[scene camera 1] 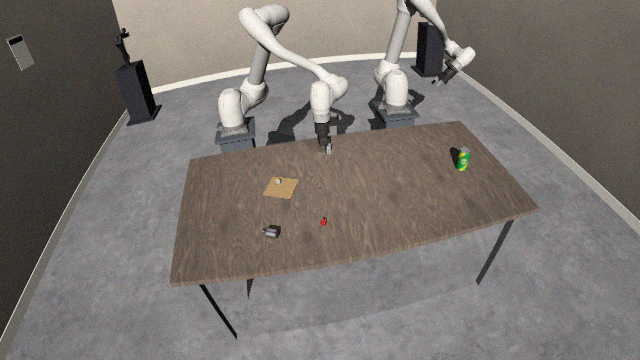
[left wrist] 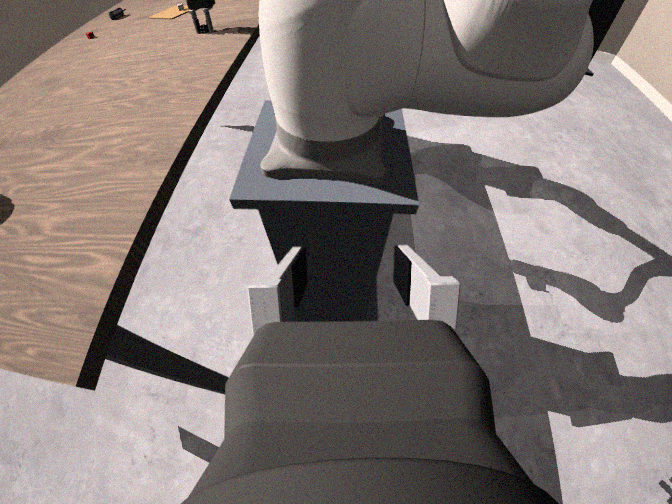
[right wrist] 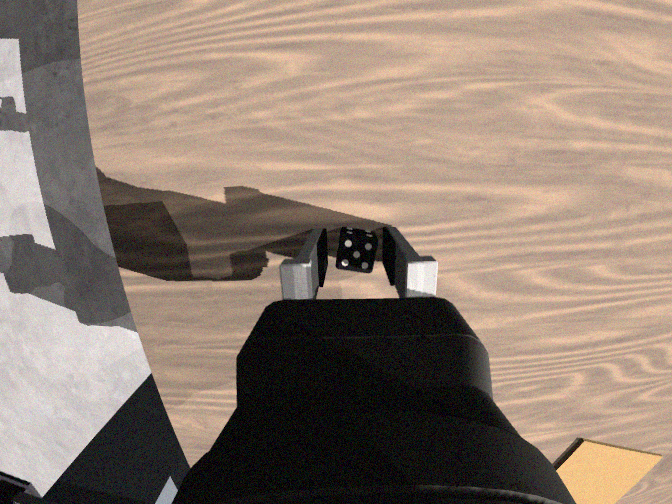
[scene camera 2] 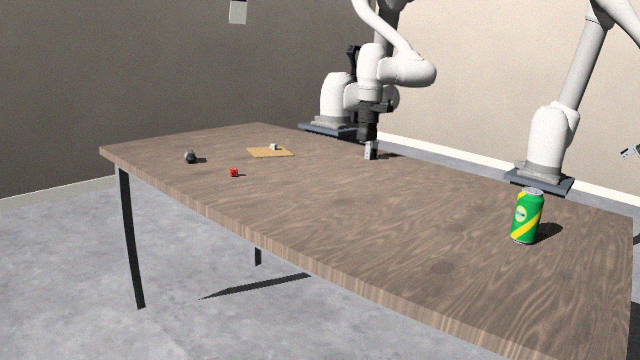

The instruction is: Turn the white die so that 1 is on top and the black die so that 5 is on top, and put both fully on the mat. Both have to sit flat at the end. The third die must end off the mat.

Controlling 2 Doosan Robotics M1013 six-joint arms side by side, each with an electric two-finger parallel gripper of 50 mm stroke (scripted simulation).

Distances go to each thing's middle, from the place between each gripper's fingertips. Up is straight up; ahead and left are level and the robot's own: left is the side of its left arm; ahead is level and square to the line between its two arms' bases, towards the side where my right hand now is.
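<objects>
Black die [right wrist: 357, 248]: my right hand [scene camera 2: 370, 158] is 1 cm above it. Counted from my left hand, the die is 150 mm below, 460 mm ahead and 880 mm to the right.
</objects>
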